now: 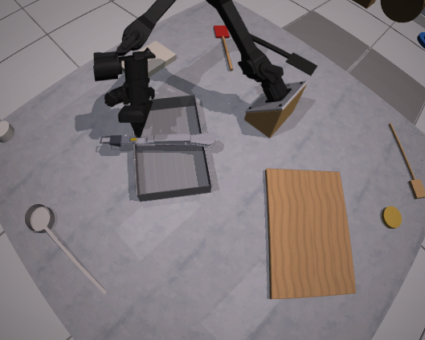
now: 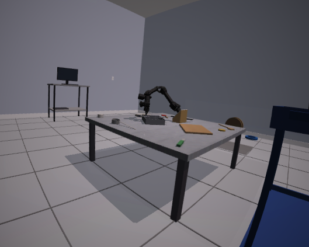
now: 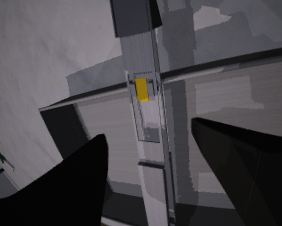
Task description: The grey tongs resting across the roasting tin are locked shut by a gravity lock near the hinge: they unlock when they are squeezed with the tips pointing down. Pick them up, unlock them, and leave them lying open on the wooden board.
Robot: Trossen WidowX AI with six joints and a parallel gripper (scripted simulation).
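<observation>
My gripper tip is now 20 mm short of the yellow lock piece, 10 mm to the left of it and 20 mm above it. Also, from my gripper tip: white puck (290 mm ahead, 420 mm to the right, 70 mm below); then block (260 mm behind, 260 mm to the right, 70 mm below); then roasting tin (40 mm behind, 60 mm to the left, 60 mm below).
</observation>
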